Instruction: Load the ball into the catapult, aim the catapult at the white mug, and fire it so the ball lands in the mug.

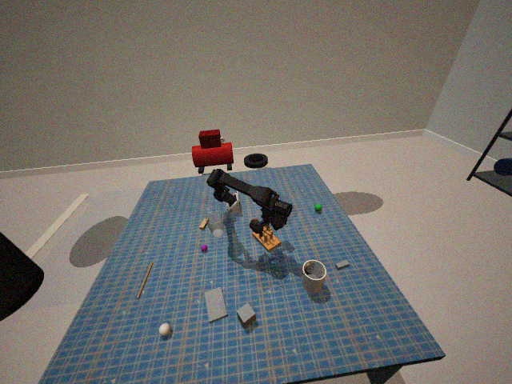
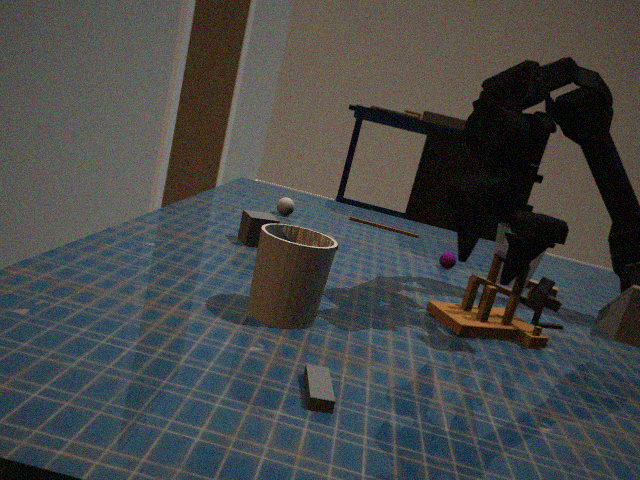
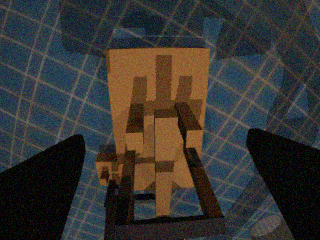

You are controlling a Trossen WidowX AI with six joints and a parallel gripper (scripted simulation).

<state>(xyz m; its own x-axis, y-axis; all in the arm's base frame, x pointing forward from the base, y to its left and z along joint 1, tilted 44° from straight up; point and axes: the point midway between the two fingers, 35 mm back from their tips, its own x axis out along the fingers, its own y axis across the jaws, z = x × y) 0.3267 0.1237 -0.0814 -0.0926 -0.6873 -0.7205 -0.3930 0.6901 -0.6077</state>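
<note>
The purple ball lies 330 mm to the right of my gripper tip, 70 mm below it and 40 mm behind it. From my gripper tip the other things lie so: clear glass (260 mm to the right, 140 mm behind, 50 mm below); then white mug (260 mm ahead, 120 mm to the left, 50 mm below); then wooden catapult (70 mm behind, 30 mm below, 20 mm to the right).
</note>
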